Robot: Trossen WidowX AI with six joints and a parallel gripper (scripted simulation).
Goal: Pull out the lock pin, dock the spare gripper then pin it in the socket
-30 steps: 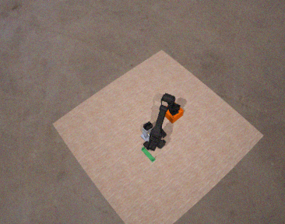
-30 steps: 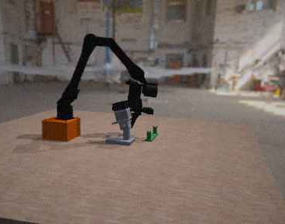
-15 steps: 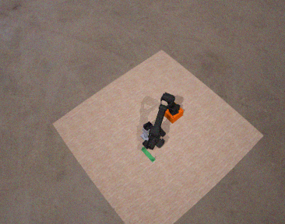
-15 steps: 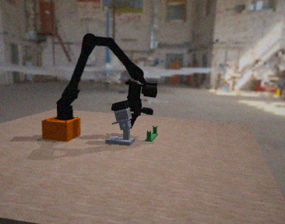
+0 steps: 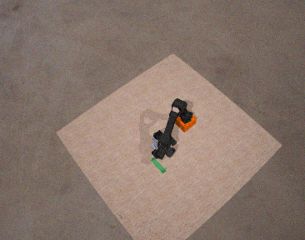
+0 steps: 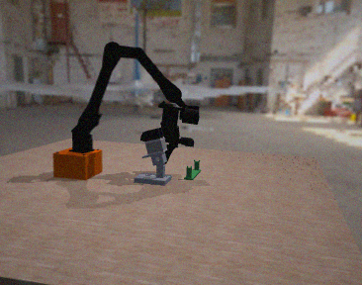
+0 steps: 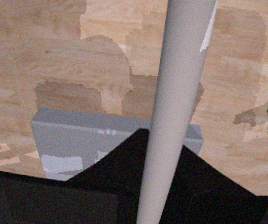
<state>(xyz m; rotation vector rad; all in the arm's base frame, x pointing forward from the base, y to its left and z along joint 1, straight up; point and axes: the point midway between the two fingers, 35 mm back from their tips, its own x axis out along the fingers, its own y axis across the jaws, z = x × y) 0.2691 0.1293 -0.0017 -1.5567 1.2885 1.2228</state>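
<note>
Right now my gripper tip is 6 cm to the left of the mount. Round my gripper tip: green cradle: 8 cm ahead, 8 cm to the left, 2 cm below; then spare gripper: 7 cm to the right, 8 cm above.
</note>
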